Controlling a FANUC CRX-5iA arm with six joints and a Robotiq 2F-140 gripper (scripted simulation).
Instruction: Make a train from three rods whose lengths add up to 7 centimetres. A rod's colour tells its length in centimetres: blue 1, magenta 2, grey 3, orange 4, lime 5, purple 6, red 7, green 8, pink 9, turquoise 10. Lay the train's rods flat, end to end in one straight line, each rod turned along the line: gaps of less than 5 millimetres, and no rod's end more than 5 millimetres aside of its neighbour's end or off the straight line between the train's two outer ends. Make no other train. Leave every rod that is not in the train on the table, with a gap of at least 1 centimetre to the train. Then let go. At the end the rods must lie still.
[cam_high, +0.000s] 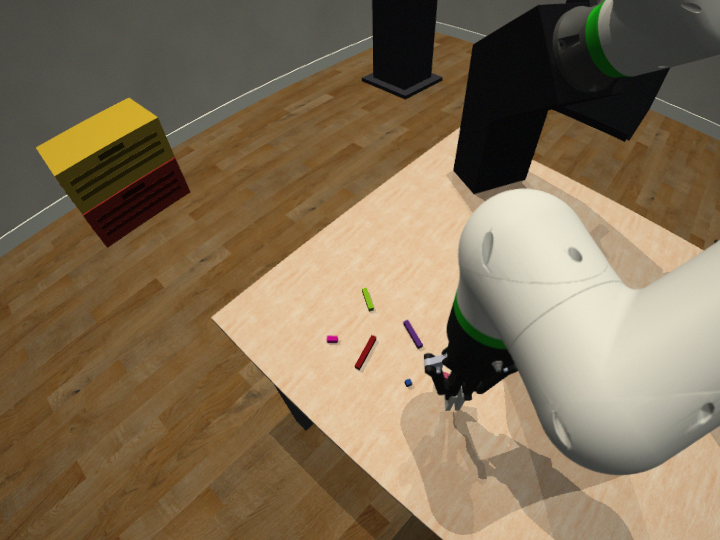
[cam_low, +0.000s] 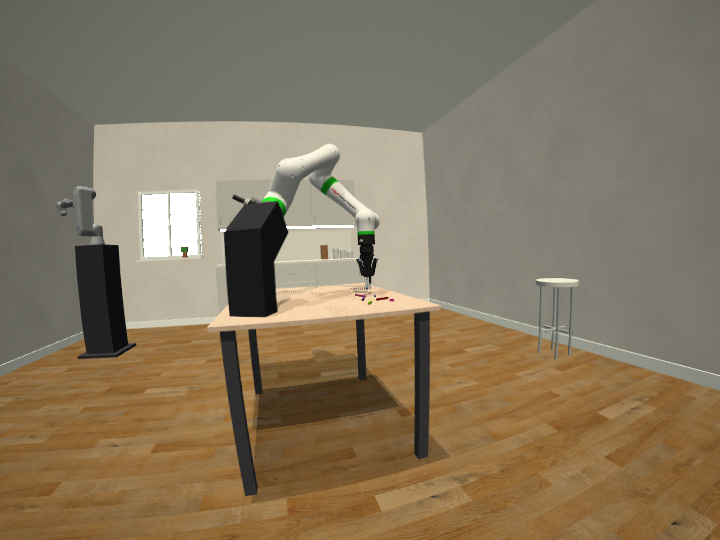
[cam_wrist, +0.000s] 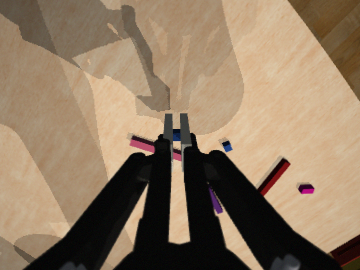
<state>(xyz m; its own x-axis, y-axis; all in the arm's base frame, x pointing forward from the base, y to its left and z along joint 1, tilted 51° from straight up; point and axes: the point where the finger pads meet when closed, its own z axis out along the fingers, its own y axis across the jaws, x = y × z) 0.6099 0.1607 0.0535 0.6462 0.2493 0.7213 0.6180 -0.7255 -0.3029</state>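
The blue cube lies 8 cm to the right of my hand, 6 cm below it and 1 cm ahead of it. Also, from my hand: red rod 18 cm to the right, 6 cm below, 2 cm ahead; then pink rod 6 cm below, 5 cm behind, 2 cm to the right; then purple rod 14 cm to the right, 7 cm behind, 6 cm below.
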